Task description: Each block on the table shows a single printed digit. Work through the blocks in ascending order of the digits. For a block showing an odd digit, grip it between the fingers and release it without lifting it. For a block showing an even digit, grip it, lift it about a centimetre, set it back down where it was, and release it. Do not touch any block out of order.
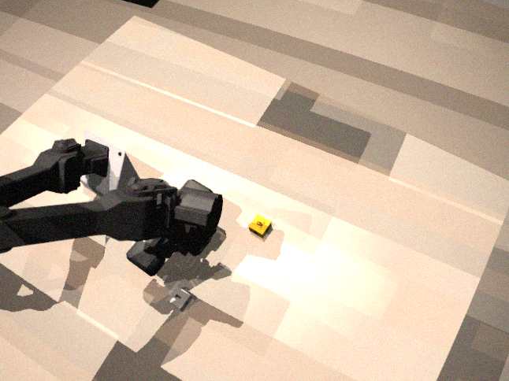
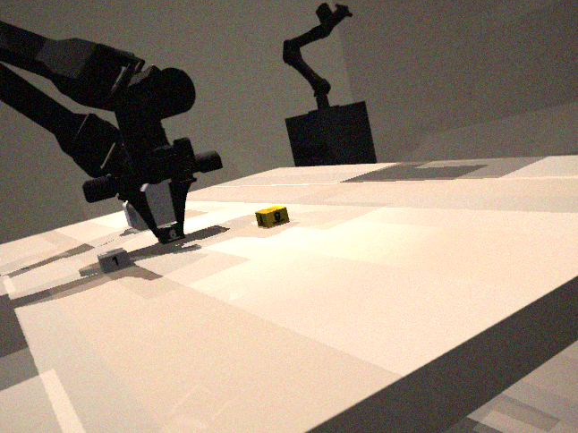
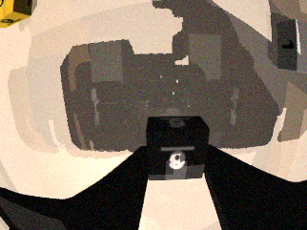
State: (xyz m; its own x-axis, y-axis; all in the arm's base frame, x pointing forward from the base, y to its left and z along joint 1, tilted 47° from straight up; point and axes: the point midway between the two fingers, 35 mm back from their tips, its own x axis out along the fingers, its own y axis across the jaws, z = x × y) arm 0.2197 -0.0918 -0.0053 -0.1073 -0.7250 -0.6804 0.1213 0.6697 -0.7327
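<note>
Right now my gripper tip is 120 mm short of the yellow block and 100 mm to the right of it. Round my gripper tip: dark block right at my gripper tip; white block 60 mm ahead, 100 mm to the right.
</note>
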